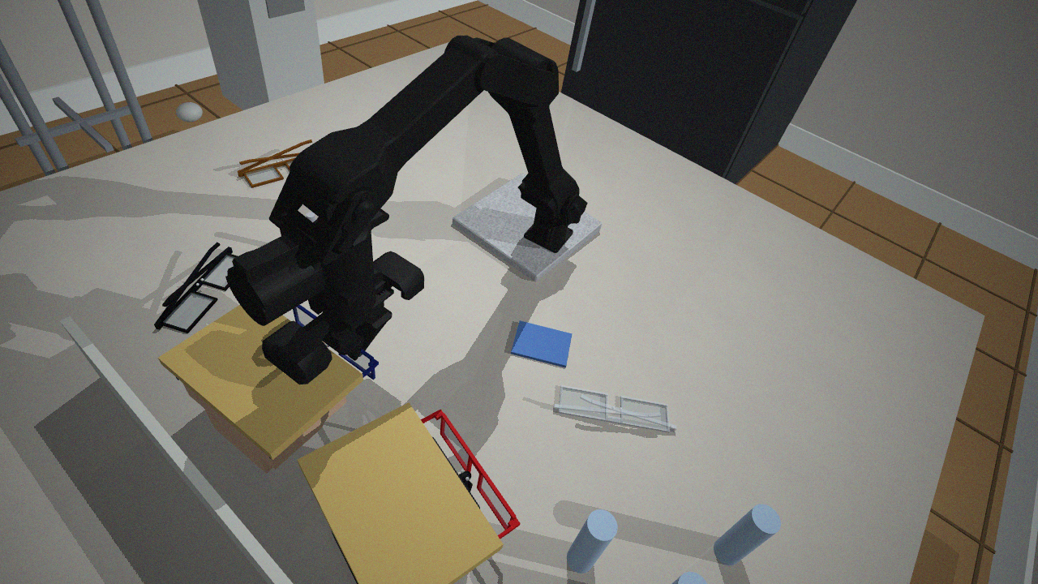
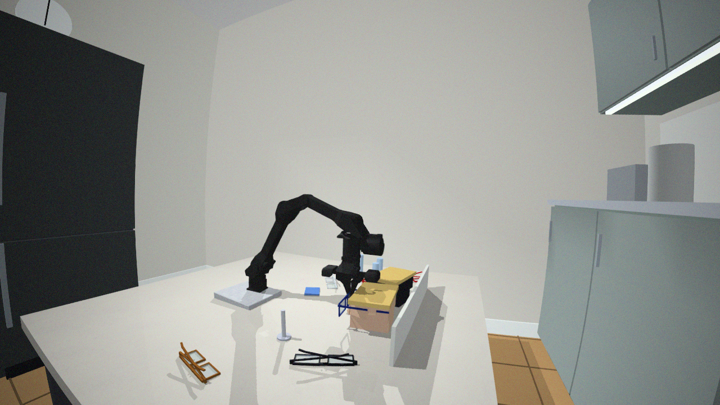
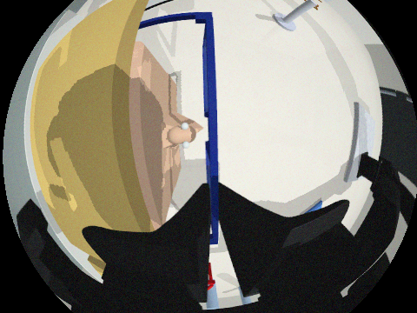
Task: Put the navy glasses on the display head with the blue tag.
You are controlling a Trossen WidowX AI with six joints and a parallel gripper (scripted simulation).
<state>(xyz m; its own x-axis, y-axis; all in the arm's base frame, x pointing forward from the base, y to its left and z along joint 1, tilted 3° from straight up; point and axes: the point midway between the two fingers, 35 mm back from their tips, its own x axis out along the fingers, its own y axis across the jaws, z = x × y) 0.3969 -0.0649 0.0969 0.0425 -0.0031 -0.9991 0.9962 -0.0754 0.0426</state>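
Now: the skin-coloured display head 60 mm ahead of my gripper tip, 40 mm to the right of it and 10 mm below it. Round my gripper tip: grey post stand 140 mm behind, 200 mm to the right, 40 mm below; then white panel 220 mm ahead, 40 mm to the left, 10 mm below; then blue card 200 mm behind, 160 mm to the left, 60 mm below.
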